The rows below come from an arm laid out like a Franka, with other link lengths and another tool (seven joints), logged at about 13 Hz.
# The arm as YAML. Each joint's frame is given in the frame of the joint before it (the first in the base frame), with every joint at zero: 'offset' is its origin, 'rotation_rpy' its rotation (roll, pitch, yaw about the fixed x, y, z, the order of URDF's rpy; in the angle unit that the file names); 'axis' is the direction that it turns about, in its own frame. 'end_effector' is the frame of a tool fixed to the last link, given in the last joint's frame.
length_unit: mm
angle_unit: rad
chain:
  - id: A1
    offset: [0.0, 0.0, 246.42]
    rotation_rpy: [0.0, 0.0, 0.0]
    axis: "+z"
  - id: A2
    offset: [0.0, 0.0, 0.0]
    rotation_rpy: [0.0, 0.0, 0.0]
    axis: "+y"
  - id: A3
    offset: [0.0, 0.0, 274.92]
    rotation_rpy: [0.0, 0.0, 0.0]
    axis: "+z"
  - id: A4
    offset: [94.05, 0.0, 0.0]
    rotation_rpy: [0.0, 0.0, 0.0]
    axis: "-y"
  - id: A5
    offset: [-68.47, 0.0, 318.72]
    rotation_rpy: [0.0, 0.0, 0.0]
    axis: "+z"
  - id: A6
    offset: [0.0, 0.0, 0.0]
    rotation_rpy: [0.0, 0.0, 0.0]
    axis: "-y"
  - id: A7
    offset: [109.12, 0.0, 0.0]
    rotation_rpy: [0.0, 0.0, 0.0]
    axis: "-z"
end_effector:
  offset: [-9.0, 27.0, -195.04]
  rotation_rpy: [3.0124, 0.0, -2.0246]
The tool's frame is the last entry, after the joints.
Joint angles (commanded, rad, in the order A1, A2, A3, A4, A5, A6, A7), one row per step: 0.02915 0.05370 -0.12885 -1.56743 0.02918 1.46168 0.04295; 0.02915 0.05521 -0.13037 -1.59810 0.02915 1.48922 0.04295; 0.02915 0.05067 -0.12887 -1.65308 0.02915 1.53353 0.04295; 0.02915 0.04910 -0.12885 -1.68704 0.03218 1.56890 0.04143; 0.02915 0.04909 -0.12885 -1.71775 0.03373 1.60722 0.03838; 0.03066 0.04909 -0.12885 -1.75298 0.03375 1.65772 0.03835; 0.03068 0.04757 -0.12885 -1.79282 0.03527 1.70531 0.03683; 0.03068 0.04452 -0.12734 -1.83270 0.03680 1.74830 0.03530; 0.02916 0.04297 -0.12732 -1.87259 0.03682 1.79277 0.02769; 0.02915 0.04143 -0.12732 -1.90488 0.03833 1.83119 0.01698; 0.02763 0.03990 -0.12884 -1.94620 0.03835 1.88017 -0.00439; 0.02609 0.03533 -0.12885 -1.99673 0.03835 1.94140 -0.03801; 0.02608 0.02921 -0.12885 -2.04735 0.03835 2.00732 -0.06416; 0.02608 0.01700 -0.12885 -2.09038 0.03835 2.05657 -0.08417
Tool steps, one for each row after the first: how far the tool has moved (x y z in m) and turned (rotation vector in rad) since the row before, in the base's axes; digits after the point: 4 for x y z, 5 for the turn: 0.0009 -0.0010 -0.0109 0.00010 0.00464 -0.00234; -0.0007 0.0005 -0.0163 0.00114 0.00610 0.00014; 0.0009 0.0003 -0.0101 0.00298 -0.00331 0.00001; 0.0019 -0.0001 -0.0094 0.00102 -0.00783 0.00154; 0.0032 0.0002 -0.0104 -0.00184 -0.01514 -0.00003; 0.0010 -0.0001 -0.0116 0.00056 -0.00938 -0.00039; -0.0004 0.0008 -0.0111 0.00108 -0.00629 0.00112; -0.0008 -0.0010 -0.0118 0.00003 -0.00636 0.00452; -0.0006 -0.0001 -0.0091 0.00157 -0.00817 0.00877; -0.0015 -0.0019 -0.0118 0.00079 -0.00996 0.01649; -0.0024 -0.0013 -0.0128 0.00120 -0.01646 0.02982; -0.0019 -0.0005 -0.0116 -0.00059 -0.02220 0.02387; -0.0032 -0.0002 -0.0068 -0.00013 -0.01901 0.01835
